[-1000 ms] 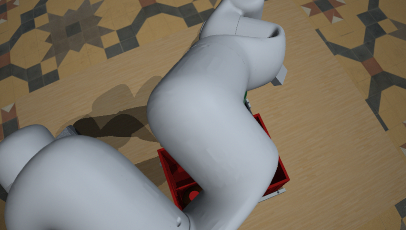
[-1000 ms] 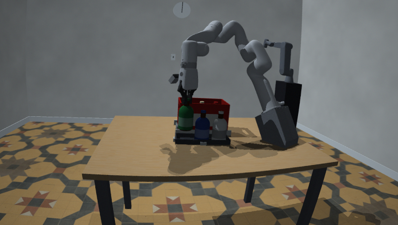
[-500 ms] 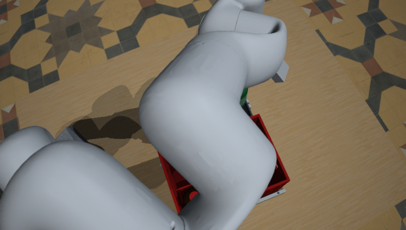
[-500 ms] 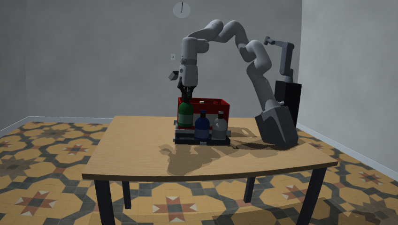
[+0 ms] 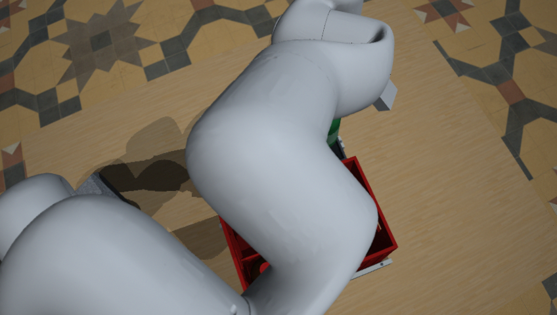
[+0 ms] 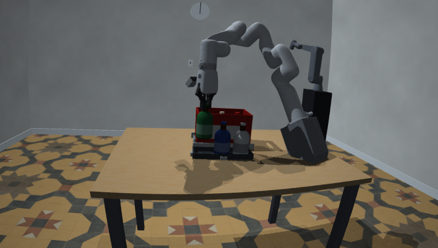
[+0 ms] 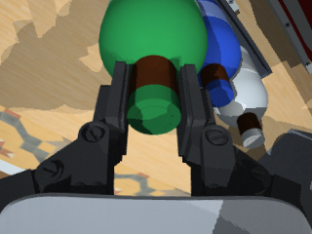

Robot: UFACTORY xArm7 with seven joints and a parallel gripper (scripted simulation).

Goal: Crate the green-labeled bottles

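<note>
Right now the green bottle is 7 cm below my hand. Also, from my hand: dark tray (9 cm behind, 1 cm to the left, 22 cm below); white bottle (17 cm behind, 2 cm to the left, 15 cm below); blue bottle (9 cm behind, 1 cm to the left, 15 cm below).
</note>
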